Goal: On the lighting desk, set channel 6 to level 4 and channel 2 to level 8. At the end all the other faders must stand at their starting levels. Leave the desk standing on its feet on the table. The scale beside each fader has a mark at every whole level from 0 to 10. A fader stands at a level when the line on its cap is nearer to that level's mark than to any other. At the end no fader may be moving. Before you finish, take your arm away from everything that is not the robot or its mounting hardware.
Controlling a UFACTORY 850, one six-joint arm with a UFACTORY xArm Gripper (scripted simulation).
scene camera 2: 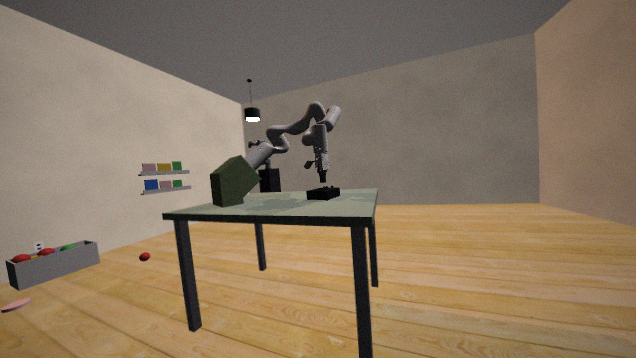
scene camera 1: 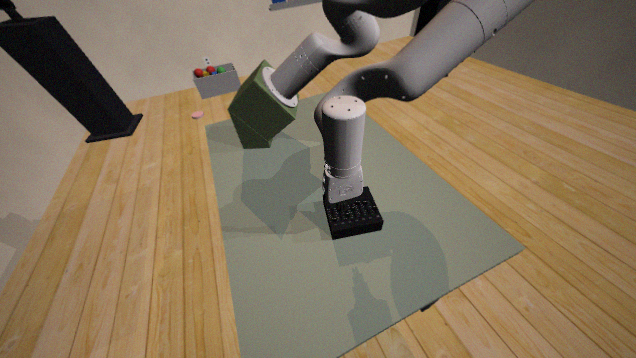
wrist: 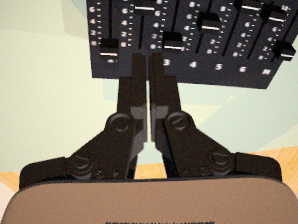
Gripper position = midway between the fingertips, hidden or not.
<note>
In view: the gripper (scene camera 1: 341,208).
The gripper also shows in the wrist view (wrist: 147,73).
</note>
